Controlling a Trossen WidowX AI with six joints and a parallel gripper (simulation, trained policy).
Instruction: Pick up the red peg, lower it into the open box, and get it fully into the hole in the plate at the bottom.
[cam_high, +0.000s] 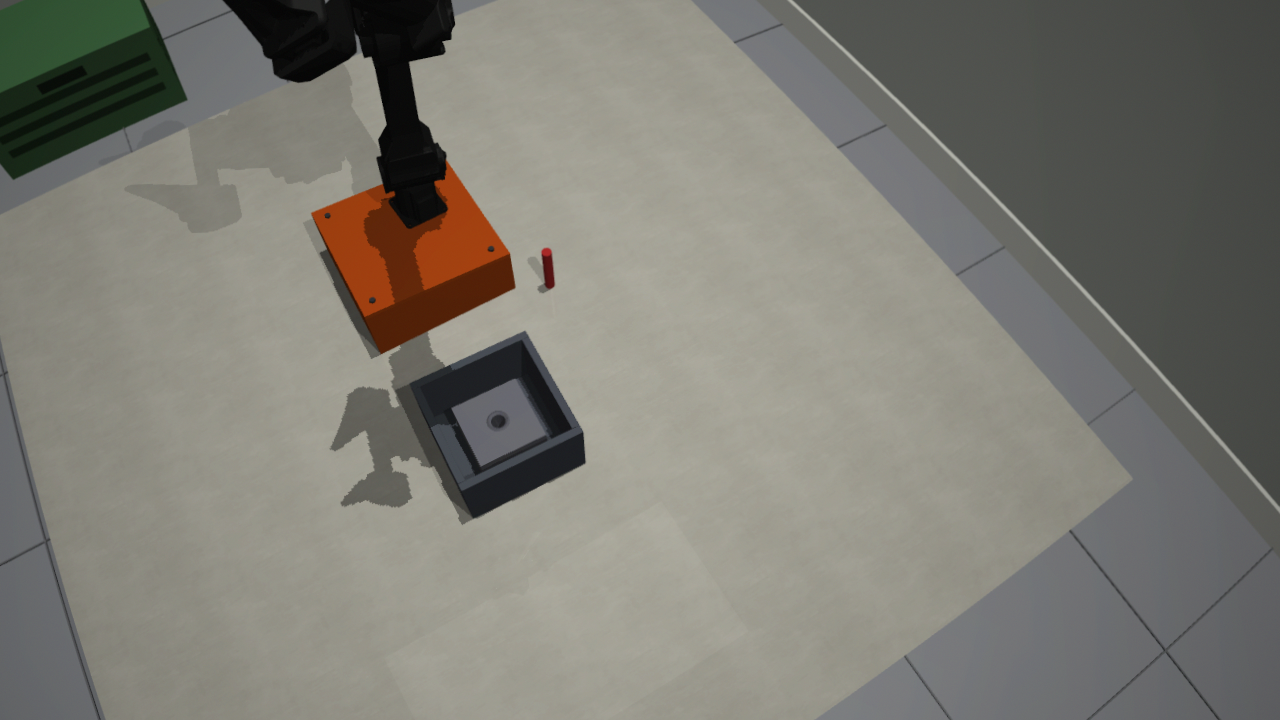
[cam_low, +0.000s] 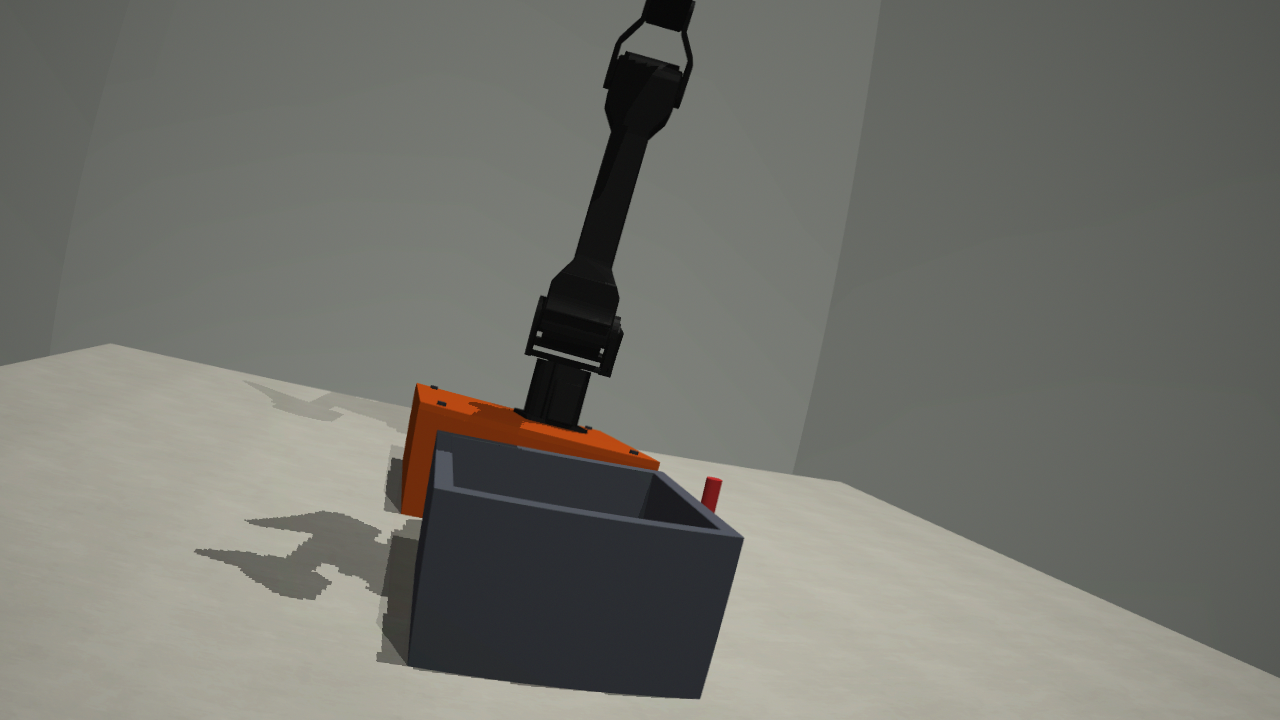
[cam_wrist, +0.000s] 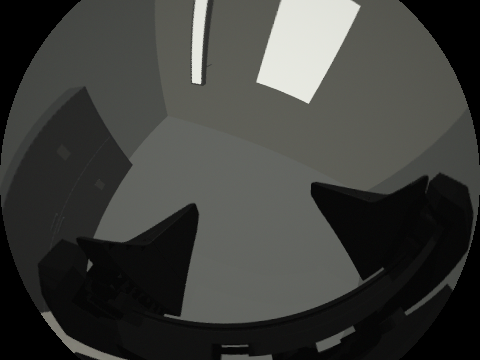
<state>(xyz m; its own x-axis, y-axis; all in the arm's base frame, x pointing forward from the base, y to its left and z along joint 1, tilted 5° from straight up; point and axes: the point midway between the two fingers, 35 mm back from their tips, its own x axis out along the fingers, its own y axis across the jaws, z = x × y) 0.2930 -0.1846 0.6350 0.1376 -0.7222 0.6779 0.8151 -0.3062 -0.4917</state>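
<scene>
Now: gripper tip 730 mm above the red peg, 270 mm to the right of it and 90 mm past it. From my gripper tip the other things lie so: dark grey box 740 mm below, 80 mm to the left, 80 mm ahead; then grey plate 720 mm below, 80 mm to the left, 80 mm ahead.
</scene>
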